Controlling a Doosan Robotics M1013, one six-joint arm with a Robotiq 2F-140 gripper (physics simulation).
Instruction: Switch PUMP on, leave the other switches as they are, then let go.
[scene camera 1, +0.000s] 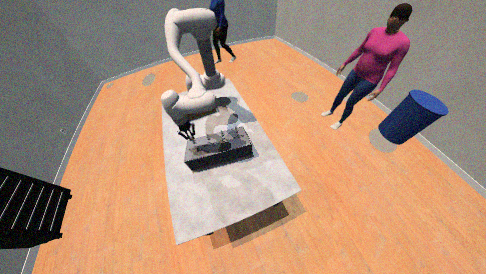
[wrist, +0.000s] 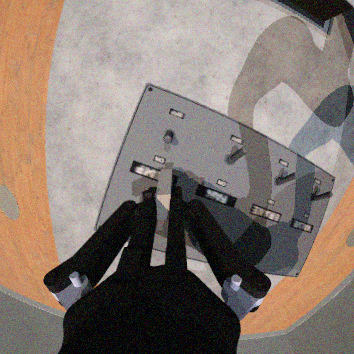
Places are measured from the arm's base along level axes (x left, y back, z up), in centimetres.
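Pixels of known places: gripper, fingertip midpoint: (scene camera 1: 194, 142) (wrist: 166, 179).
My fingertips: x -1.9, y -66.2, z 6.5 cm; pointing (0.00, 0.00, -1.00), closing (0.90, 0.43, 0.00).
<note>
For each thing: its top centre in the pictures, then the offset to it from my fingertips. "pt": a spot on its surface instead. Level surfaces: height alone.
- pale table at its surface level: dz -16.1 cm
- leftmost lever at its top centre: (wrist: 167, 138) dx -2.1, dy +4.8, dz -2.6 cm
- leftmost name plate at a spot on its surface: (wrist: 145, 170) pt dx -3.2, dy -2.2, dz -5.0 cm
The grey switch panel (scene camera 1: 220, 159) (wrist: 145, 115) lies on the pale table (scene camera 1: 240, 200) (wrist: 100, 75). In the wrist view it bears a row of toggle switches: a leftmost lever (wrist: 169, 136) seen nearly end-on, a second (wrist: 235, 155), a third (wrist: 285, 177) and a fourth (wrist: 321, 194), these three slanting in the picture. The name plates below are too blurred to read, so I cannot tell which is PUMP. My gripper (scene camera 1: 193, 138) (wrist: 166, 179) is shut and empty, over the panel's left part. In the wrist view its tips lie below the leftmost lever, beside the leftmost name plate (wrist: 145, 170).
A dark-edged object (wrist: 320, 12) shows at the top right of the wrist view. A person in pink (scene camera 1: 382, 55) and a blue barrel (scene camera 1: 407, 120) stand right of the table. Another person (scene camera 1: 220, 30) is behind the arm. A black rack is at the left. Arm shadows cross the panel.
</note>
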